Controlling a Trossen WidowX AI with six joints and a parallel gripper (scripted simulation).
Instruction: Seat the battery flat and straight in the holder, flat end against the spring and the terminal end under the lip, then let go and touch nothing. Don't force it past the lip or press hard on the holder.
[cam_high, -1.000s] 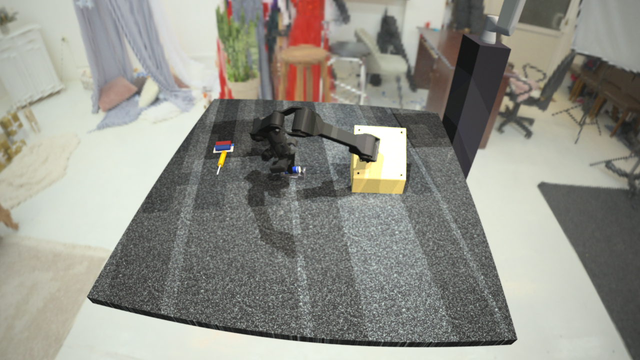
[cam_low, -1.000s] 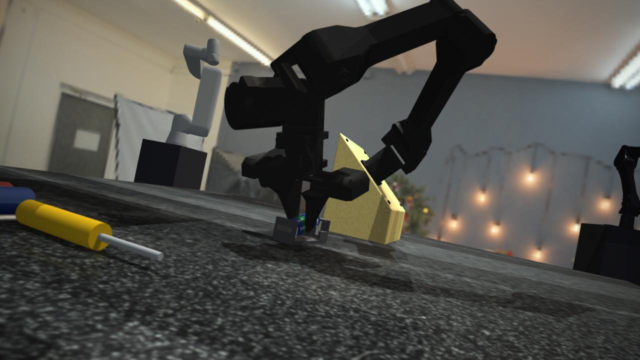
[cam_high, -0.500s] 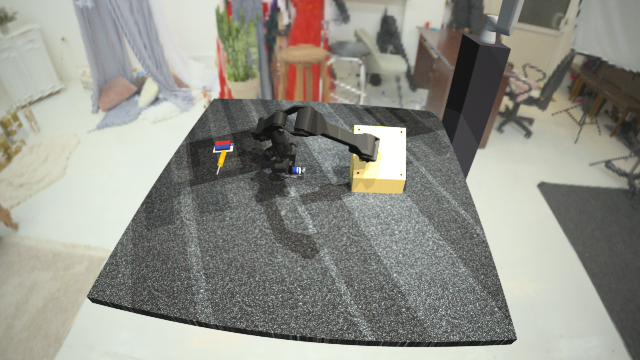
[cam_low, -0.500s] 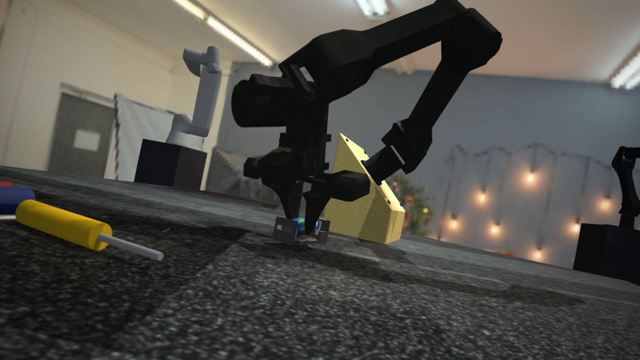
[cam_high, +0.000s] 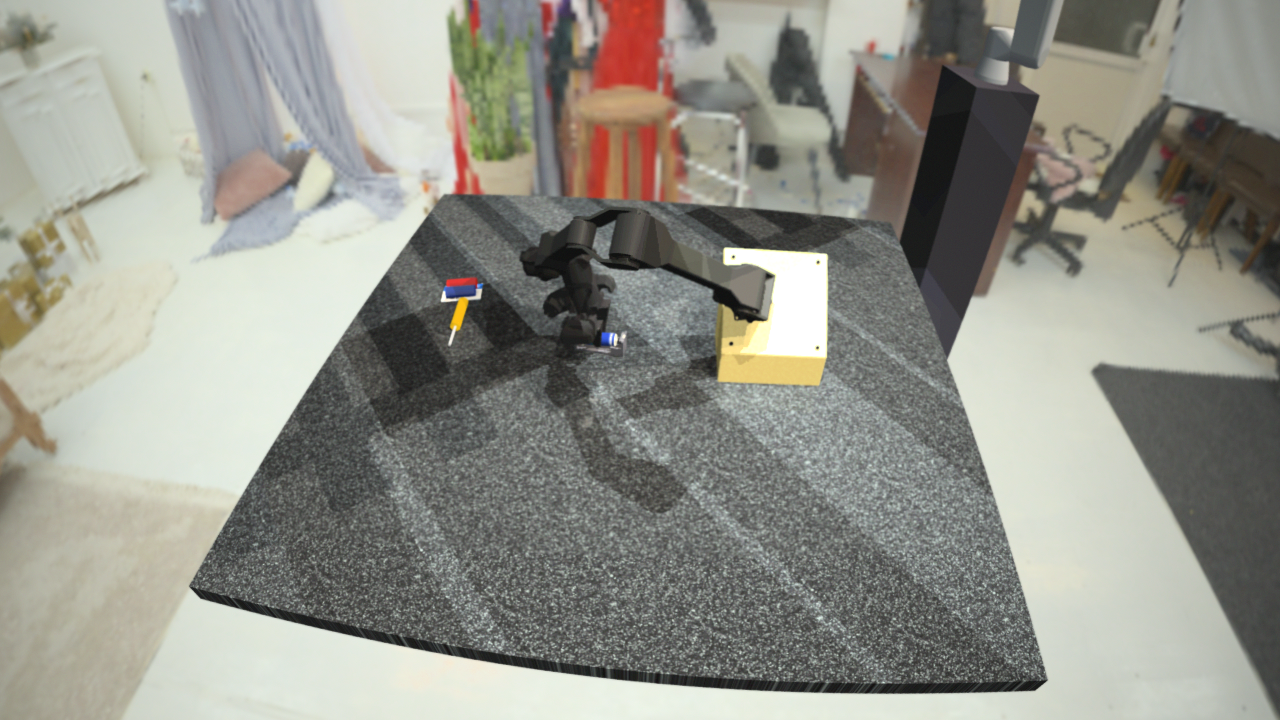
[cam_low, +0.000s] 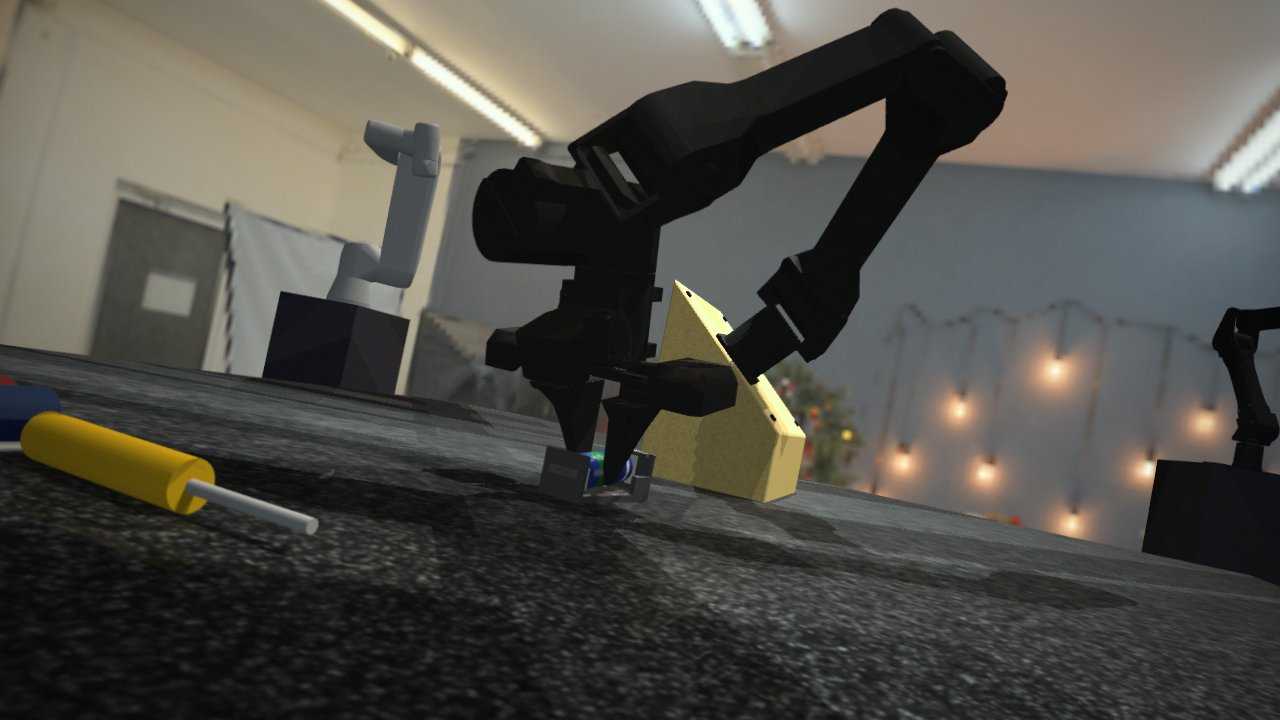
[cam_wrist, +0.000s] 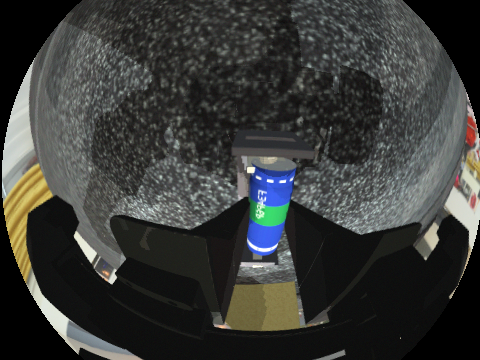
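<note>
Now: the battery 1 cm above my gripper tip. The rest, counted from my gripper tip: yellow-handled screwdriver (30 cm ahead, 7 cm to the right).
</note>
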